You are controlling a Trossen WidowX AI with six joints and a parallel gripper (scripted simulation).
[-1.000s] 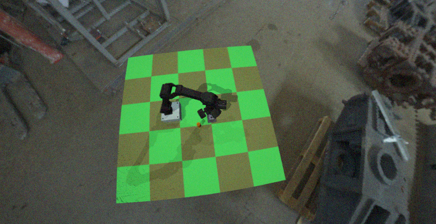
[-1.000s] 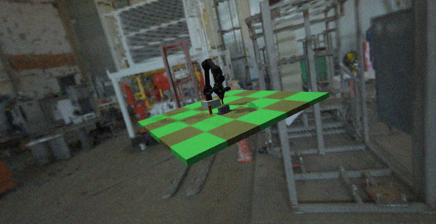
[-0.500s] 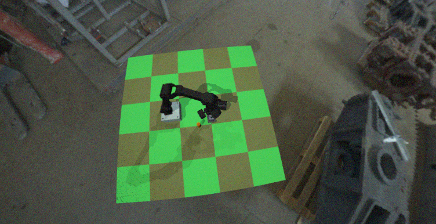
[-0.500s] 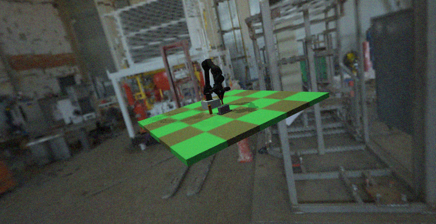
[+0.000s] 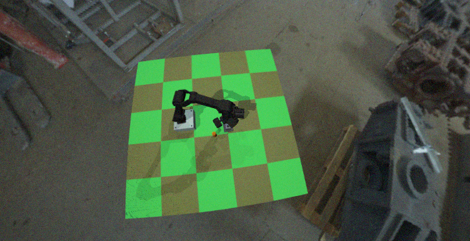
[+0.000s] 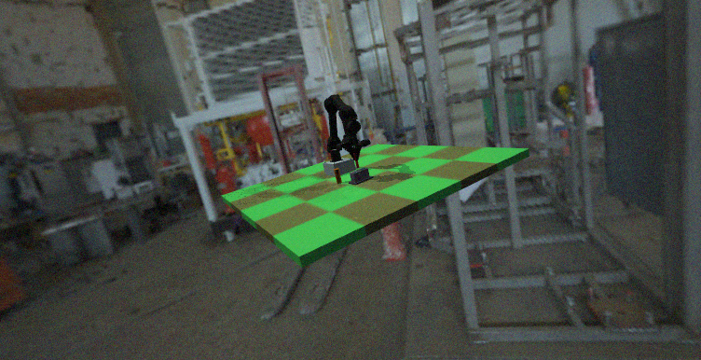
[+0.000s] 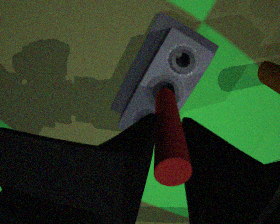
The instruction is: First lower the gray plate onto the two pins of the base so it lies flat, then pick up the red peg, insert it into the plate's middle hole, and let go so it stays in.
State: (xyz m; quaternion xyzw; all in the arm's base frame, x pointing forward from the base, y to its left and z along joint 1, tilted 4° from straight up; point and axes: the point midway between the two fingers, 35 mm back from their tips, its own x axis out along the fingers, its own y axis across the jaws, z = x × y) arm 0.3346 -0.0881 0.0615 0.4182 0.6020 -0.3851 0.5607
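Right now my gripper tip is right at the red peg. From my gripper tip the other things lie so: gray plate: 70 mm below; then orange peg: 110 mm behind, 80 mm below, 70 mm to the right.
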